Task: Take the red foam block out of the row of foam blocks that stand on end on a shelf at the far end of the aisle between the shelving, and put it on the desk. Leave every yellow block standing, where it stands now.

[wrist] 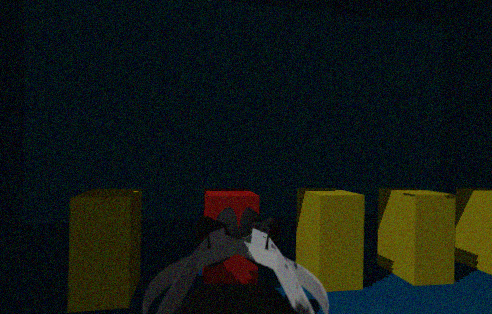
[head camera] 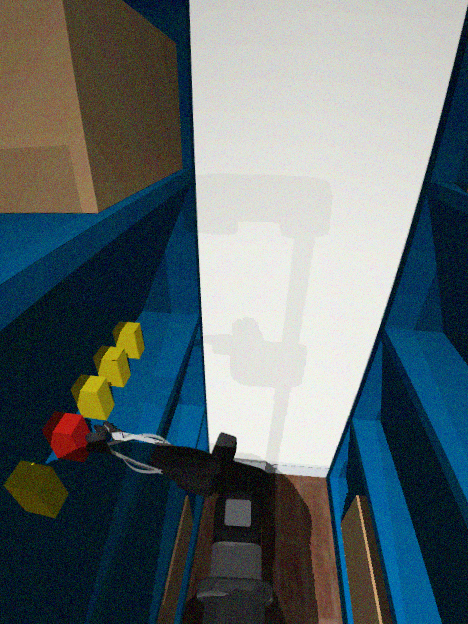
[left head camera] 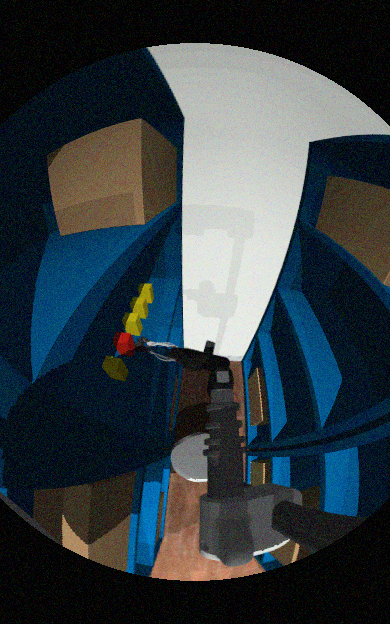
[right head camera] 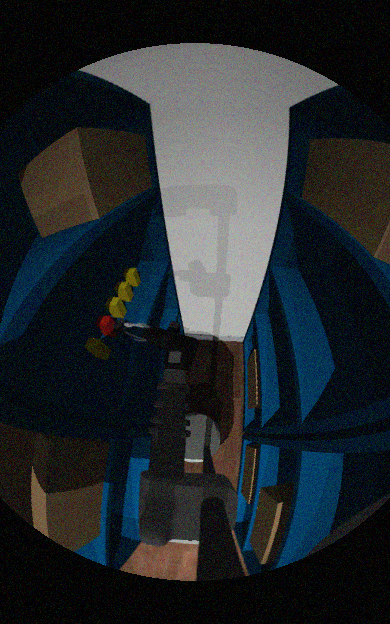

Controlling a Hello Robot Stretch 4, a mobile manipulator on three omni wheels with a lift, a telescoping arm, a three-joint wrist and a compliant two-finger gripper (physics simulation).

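Pixels of known places: gripper, fingertip midpoint: (wrist: 238,225) (head camera: 89,433) (left head camera: 134,341) (right head camera: 114,323); robot's base, link origin: (left head camera: 197,455) (right head camera: 194,436).
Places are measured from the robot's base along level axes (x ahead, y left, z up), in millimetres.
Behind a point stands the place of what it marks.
The red foam block (head camera: 70,435) @[y 305, x 407, z 1051 mm] (left head camera: 125,344) @[y 310, x 408, z 1041 mm] (right head camera: 107,325) @[y 303, x 412, z 1043 mm] (wrist: 232,201) @[y 302, x 428, z 1048 mm] stands upright on the blue shelf (head camera: 161,347) @[y 235, x 773, z 963 mm] (wrist: 380,300) @[y 272, x 557, z 963 mm]. My gripper (head camera: 102,432) @[y 282, x 429, z 1032 mm] (left head camera: 141,343) @[y 282, x 429, z 1032 mm] (right head camera: 119,326) @[y 282, x 429, z 1032 mm] (wrist: 238,225) @[y 282, x 429, z 1032 mm] is shut and empty. Its fingertips are close together in front of the red block's near face and hide its middle in the wrist view. One dark yellow block (head camera: 36,488) @[y 313, x 306, z 1053 mm] (wrist: 102,250) @[y 309, x 323, z 1010 mm] stands left of the red block in the wrist view. Other yellow blocks stand to its right, the nearest yellow block (head camera: 97,398) @[y 300, x 511, z 1035 mm] (wrist: 340,240) @[y 296, x 531, z 1010 mm] apart from it. The desk does not show.
Blue shelving lines both sides of the aisle. A large cardboard box (head camera: 125,110) @[y 190, x 620, z 1544 mm] (left head camera: 100,180) @[y 303, x 496, z 1548 mm] stands on a higher shelf at the left. A flat brown box (head camera: 360,549) @[y -454, x 513, z 259 mm] lies low at the right. A white wall (head camera: 312,126) @[y -155, x 981, z 1525 mm] closes the aisle.
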